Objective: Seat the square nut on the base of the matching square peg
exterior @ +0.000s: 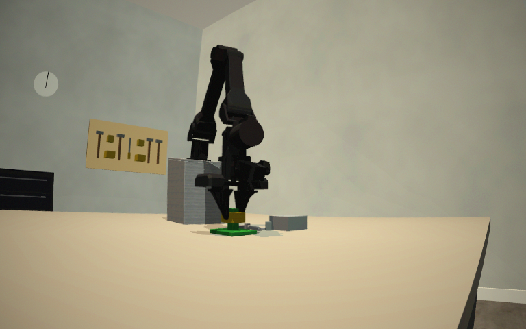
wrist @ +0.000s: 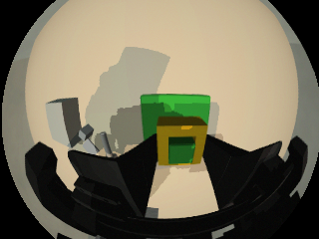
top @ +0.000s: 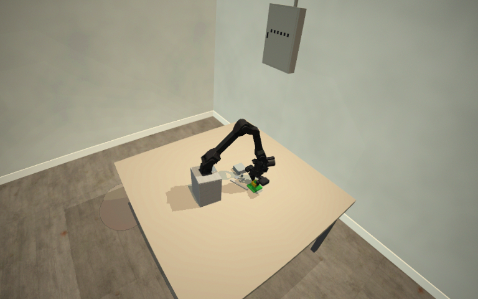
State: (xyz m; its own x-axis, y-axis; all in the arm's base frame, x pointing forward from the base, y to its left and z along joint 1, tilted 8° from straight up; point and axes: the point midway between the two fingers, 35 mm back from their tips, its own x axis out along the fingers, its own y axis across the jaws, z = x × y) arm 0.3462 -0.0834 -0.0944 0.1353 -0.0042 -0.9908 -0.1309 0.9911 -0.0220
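Right now my hand is 60 mm past the grey bolt-like piece, 90 mm to the right of it and 60 mm above it. From my hand the other things lie so: thin pale tool-like piece (90 mm behind, 70 mm to the left, 60 mm below); grey block (10 mm behind, 190 mm to the left, 50 mm below).
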